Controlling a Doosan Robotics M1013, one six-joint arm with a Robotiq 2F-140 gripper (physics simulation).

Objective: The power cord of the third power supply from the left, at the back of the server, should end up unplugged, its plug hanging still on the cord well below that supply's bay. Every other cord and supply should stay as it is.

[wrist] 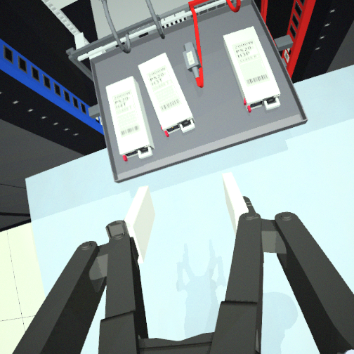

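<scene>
A grey plug (190,56) hangs on a red cord (197,42), which drops from the top and bends up into it. The plug is over the grey tray, between the middle and right white supplies, and apart from any socket in view. Two grey cords (114,29) (155,21) loop down at the top left. Part of another red cord (233,7) shows at the top right. The server's bays and the upper cord ends are out of view. My gripper (187,194) is partly open and empty, in front of the tray and away from the plug.
The grey tray (210,151) holds three white supplies (129,116) (166,92) (251,67). A pale rail (100,52) runs behind it. A blue rack post (47,82) stands left, a red rack post (301,40) right. A light blue surface (310,165) lies below.
</scene>
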